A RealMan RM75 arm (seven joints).
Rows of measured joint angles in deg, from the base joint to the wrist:
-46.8, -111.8, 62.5, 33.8, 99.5, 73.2, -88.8
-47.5, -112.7, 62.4, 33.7, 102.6, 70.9, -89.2
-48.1, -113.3, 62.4, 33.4, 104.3, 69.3, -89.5
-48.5, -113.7, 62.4, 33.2, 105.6, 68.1, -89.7
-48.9, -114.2, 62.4, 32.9, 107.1, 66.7, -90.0
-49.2, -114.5, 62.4, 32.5, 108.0, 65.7, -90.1
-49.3, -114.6, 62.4, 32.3, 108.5, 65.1, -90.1
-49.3, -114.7, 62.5, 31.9, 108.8, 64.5, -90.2
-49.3, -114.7, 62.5, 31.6, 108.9, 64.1, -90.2
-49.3, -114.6, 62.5, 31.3, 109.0, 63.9, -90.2
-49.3, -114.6, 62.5, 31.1, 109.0, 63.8, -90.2
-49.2, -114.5, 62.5, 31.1, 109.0, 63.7, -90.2
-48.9, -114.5, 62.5, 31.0, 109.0, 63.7, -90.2
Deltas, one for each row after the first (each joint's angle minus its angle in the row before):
-0.7, -0.9, -0.1, -0.1, 3.1, -2.3, -0.4
-0.6, -0.6, 0.0, -0.3, 1.7, -1.6, -0.3
-0.4, -0.4, 0.0, -0.2, 1.3, -1.2, -0.2
-0.4, -0.5, 0.0, -0.3, 1.5, -1.4, -0.3
-0.3, -0.3, 0.0, -0.4, 0.9, -1.0, -0.1
-0.1, -0.1, 0.0, -0.2, 0.5, -0.6, 0.0
0.0, -0.1, 0.1, -0.4, 0.3, -0.6, -0.1
0.0, 0.0, 0.0, -0.3, 0.1, -0.4, 0.0
0.0, 0.1, 0.0, -0.3, 0.1, -0.2, 0.0
0.0, 0.0, 0.0, -0.2, 0.0, -0.1, 0.0
0.1, 0.1, 0.0, 0.0, 0.0, -0.1, 0.0
0.3, 0.0, 0.0, -0.1, 0.0, 0.0, 0.0

